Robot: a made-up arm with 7 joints.
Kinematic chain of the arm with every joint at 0, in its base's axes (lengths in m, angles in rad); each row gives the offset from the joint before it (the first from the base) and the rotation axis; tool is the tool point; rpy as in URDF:
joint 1: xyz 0 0 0.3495 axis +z
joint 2: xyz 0 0 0 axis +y
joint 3: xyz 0 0 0.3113 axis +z
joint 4: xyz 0.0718 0 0 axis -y
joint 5: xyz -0.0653 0 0.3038 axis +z
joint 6: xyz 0 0 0 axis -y
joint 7: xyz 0.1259 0 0 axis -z
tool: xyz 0 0 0 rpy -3.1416 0 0
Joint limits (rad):
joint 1: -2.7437..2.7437
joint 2: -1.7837..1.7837
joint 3: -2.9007..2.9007
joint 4: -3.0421..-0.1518
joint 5: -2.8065..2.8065
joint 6: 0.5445..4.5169
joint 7: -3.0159..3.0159
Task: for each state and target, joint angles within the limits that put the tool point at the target. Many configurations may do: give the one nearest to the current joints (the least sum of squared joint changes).
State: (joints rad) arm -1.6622 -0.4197 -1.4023 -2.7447 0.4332 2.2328 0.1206
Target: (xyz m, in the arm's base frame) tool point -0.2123 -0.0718 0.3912
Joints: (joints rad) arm -1.9450 -1.0540 -0.9586 -3.0421 0.4247 1.7727 0.1206
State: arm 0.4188 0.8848 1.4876 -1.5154 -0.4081 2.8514 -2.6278
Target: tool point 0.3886 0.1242 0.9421
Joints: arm -0.1782 0.6264 1.6597 -0.7549 -0.3486 2.6660 -2.6278
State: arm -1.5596 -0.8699 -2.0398 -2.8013 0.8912 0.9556 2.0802
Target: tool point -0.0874 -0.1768 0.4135
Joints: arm -1.0707 -1.0127 -1.3737 -2.9052 1.0433 0.7388 2.0802
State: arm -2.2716 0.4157 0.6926 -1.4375 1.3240 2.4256 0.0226
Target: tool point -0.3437 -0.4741 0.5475
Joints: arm -2.4570 0.4285 0.5495 -1.5232 1.3629 2.4919 0.0226
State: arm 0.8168 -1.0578 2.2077 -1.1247 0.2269 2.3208 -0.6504
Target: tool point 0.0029 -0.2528 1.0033
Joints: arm 1.4639 -0.4182 2.1455 -0.1518 0.1291 2.6246 -0.6504
